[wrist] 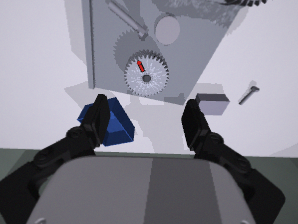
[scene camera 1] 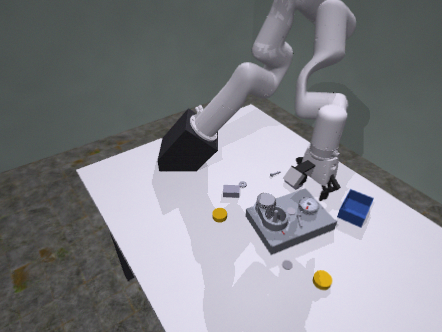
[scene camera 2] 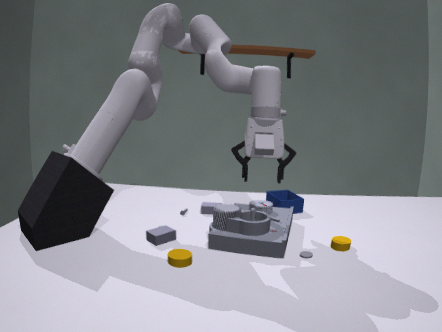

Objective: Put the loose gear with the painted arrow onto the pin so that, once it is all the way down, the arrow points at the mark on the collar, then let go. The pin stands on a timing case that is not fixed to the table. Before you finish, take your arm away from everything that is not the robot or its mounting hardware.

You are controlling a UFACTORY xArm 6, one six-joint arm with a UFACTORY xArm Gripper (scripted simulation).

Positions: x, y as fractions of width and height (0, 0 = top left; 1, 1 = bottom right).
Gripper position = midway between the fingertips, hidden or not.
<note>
In view: my gripper (scene camera 1: 0.71, 0.57), a grey timing case (scene camera 2: 0.59, 0.71) and a blue bin (scene camera 1: 0.81, 0.62).
The grey timing case also shows in the wrist view (wrist: 0.37, 0.19) and in scene camera 1 (scene camera 1: 0.63, 0.72). The blue bin also shows in the wrist view (wrist: 0.40, 0.58). My gripper also shows in the wrist view (wrist: 0.49, 0.48).
</note>
